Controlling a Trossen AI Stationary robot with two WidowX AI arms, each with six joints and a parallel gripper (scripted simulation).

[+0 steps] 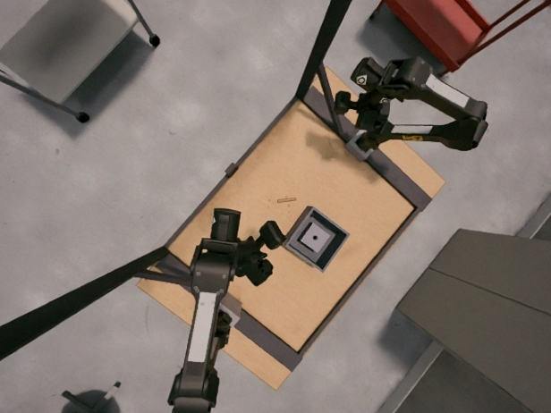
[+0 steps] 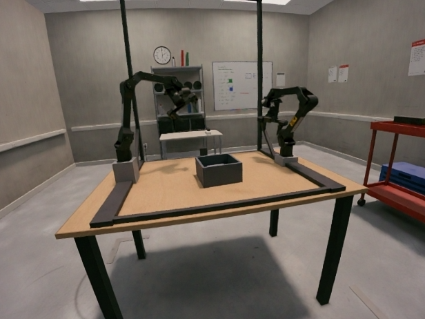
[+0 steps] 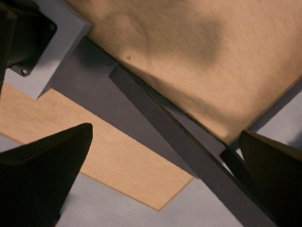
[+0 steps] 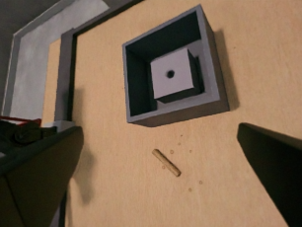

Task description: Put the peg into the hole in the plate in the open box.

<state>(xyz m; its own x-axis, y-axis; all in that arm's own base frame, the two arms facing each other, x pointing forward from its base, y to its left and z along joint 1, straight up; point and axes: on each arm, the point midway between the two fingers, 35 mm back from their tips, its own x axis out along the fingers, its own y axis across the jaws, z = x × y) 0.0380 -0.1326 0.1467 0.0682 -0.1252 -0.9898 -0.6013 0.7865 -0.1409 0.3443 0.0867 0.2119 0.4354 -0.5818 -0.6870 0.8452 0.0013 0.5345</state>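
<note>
Now: the wooden peg 32 cm below my right hand, 17 cm to the left of it and 1 cm behind it. The rest, counted from my right hand: dark frame strip: 48 cm ahead, 32 cm below, 11 cm to the left; then light grey plate: 28 cm below, 18 cm ahead, 12 cm to the left; then box: 30 cm below, 18 cm ahead, 12 cm to the left.
</note>
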